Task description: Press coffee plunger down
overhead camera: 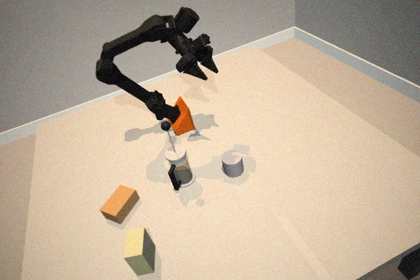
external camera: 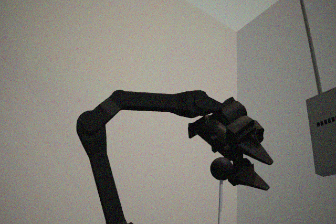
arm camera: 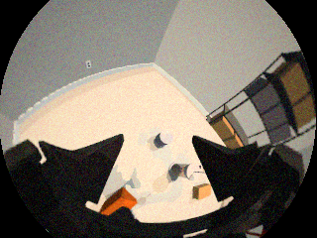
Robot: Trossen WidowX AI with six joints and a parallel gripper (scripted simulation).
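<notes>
My gripper tip is now 21 cm to the left of the coffee press, 19 cm above it and 12 cm short of it. The rest, counted from my gripper tip: orange block 44 cm to the right, 29 cm below, 13 cm ahead; then grey cylinder 28 cm below, 15 cm ahead, 2 cm to the right.
</notes>
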